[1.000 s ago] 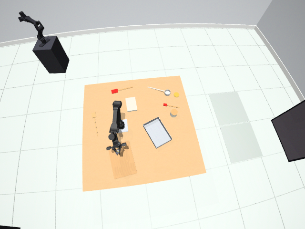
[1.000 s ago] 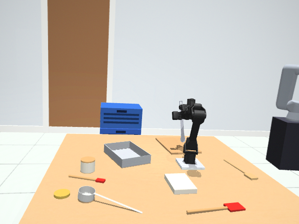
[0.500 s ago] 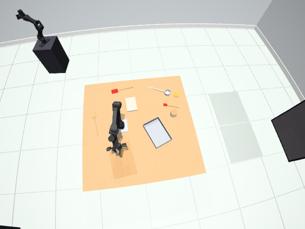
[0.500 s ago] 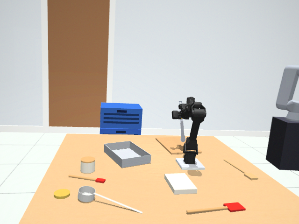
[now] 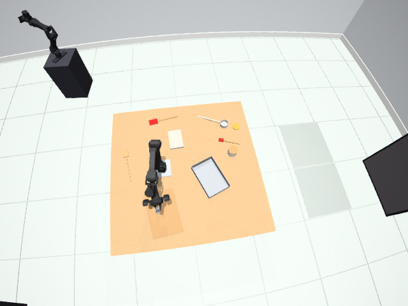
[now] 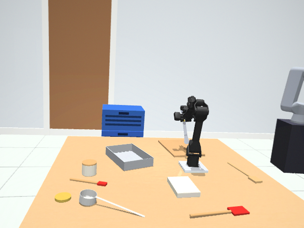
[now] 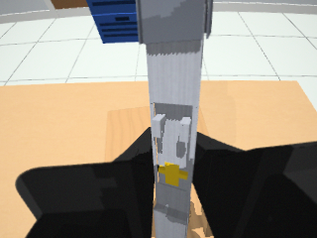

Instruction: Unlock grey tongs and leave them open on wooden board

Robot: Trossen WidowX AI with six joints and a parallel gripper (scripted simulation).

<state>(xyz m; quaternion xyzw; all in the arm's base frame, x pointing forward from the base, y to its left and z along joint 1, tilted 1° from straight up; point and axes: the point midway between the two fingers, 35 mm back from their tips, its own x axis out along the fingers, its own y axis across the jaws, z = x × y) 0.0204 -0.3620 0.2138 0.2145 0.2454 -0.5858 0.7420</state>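
Now: the wooden board 2 cm to the left of my gripper tip and 20 cm below it. The rest, counted from my gripper tip: grey roasting tin (39 cm ahead, 31 cm to the left, 18 cm below); white block (9 cm ahead, 68 cm to the left, 20 cm below); lidded jar (59 cm ahead, 54 cm to the left, 17 cm below).
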